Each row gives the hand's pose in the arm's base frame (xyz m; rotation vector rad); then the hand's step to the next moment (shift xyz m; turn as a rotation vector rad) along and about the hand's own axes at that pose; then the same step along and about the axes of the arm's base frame.
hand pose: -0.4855 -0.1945 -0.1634 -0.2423 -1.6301 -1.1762
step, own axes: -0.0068 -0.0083 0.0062 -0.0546 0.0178 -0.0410
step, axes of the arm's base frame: -0.0065 0.0033 -0.0100 0.0601 -0.0023 -0.0368
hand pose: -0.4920 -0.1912 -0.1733 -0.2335 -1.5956 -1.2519
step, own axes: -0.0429 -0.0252 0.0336 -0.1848 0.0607 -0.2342
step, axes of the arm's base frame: -0.0184 0.0338 -0.0461 0.2606 -0.0837 -0.1333
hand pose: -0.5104 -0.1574 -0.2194 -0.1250 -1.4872 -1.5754
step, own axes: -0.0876 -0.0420 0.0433 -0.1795 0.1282 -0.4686
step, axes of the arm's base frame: -0.0005 0.0757 -0.0747 0.4196 -0.2685 -0.1416
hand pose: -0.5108 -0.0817 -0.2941 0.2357 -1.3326 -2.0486
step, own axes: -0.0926 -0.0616 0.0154 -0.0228 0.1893 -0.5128
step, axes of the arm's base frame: 0.0358 0.0844 -0.0648 0.3491 -0.4140 -0.0775
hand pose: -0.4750 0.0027 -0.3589 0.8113 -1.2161 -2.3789
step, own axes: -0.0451 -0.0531 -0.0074 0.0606 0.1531 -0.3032
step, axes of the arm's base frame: 0.0372 0.0500 -0.0320 0.1509 -0.3081 -0.0366
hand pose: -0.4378 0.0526 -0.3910 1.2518 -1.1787 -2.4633
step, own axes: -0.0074 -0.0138 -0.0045 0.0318 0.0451 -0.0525
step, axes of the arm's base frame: 0.0110 0.0101 -0.0066 0.0084 -0.0754 -0.0067
